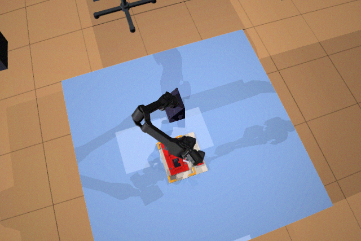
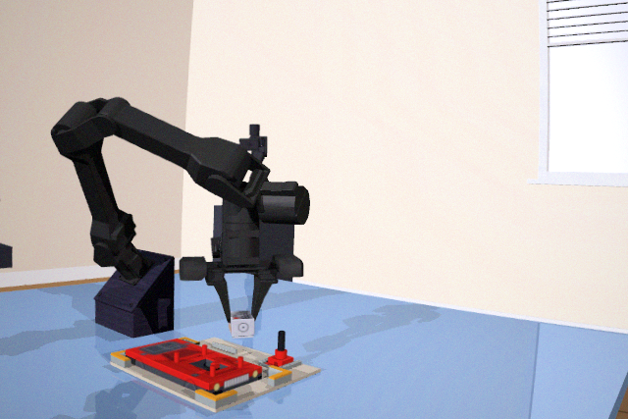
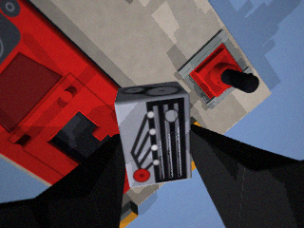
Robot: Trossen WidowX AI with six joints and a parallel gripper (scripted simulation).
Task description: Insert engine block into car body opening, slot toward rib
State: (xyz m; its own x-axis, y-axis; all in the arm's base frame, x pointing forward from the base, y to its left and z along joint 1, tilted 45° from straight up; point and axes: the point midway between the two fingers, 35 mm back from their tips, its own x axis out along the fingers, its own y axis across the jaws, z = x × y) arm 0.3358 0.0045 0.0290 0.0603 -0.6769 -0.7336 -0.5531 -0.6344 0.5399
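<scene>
Right now my gripper tip is 2 cm short of the dark peg, 7 cm to the right of it and 5 cm above it. From my gripper tip the other things lie so: grey engine block 1 cm below.
</scene>
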